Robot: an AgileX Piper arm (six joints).
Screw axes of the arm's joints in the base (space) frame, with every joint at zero. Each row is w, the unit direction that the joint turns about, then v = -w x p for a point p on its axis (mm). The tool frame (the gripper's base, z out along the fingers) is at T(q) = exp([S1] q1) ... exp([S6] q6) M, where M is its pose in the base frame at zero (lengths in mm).
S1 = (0, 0, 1, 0, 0, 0)
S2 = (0, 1, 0, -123, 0, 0)
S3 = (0, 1, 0, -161.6, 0, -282.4)
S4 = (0.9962, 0, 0.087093, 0, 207.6, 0)
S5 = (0, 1, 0, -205.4, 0, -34.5)
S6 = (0.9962, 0, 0.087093, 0, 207.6, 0)
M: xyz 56.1 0 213.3 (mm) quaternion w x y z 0.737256 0 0.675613 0
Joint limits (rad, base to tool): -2.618..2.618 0..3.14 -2.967..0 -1.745..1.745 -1.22..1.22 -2.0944..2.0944
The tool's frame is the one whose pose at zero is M.
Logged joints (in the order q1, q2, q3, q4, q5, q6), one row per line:
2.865 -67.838 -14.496 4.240 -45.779 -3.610
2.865 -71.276 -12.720 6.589 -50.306 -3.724
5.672 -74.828 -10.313 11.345 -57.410 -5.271
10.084 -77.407 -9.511 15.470 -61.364 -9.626
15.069 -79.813 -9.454 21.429 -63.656 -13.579
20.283 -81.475 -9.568 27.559 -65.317 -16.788
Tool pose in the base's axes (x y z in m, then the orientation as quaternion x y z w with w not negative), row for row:
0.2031 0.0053 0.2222 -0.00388 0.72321 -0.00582 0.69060
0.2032 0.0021 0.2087 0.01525 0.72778 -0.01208 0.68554
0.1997 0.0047 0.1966 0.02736 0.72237 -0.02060 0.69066
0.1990 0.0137 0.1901 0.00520 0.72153 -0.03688 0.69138
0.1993 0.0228 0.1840 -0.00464 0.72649 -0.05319 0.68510
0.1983 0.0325 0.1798 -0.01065 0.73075 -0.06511 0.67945
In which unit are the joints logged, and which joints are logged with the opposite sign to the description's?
The joints are logged in degrees. Opposite sign: q2.
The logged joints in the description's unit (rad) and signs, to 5 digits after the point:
0.05000 1.18400 -0.25300 0.07400 -0.79899 -0.06301
0.05000 1.24400 -0.22201 0.11500 -0.87801 -0.06500
0.09900 1.30599 -0.18000 0.19801 -1.00199 -0.09200
0.17600 1.35101 -0.16600 0.27000 -1.07100 -0.16801
0.26300 1.39300 -0.16500 0.37401 -1.11101 -0.23700
0.35401 1.42201 -0.16699 0.48100 -1.14000 -0.29301

